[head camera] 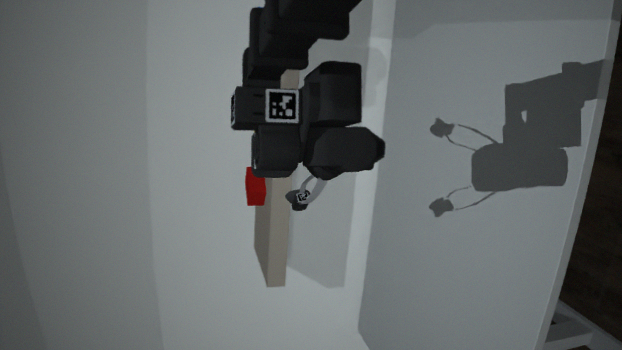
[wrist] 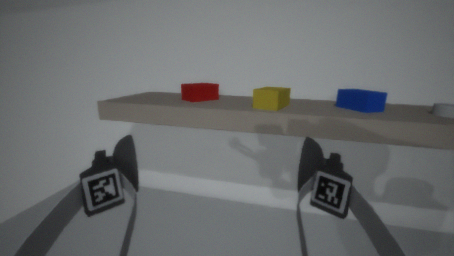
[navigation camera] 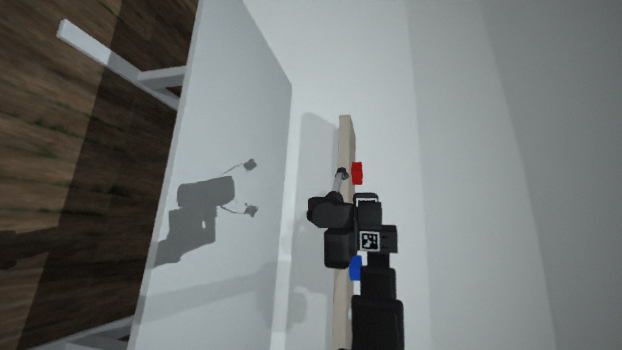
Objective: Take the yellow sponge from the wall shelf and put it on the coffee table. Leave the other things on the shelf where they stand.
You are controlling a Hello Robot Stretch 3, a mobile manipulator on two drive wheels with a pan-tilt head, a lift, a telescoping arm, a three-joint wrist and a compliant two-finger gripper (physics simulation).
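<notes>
In the head camera I see my gripper [head camera: 296, 157]. The wrist view shows my gripper [wrist: 219, 155] as well, together with a yellow sponge [wrist: 269, 98], a blue block [wrist: 365, 101] and a beige wall shelf [wrist: 410, 125]. And the navigation camera view gives me my gripper [navigation camera: 343, 197] too.
</notes>
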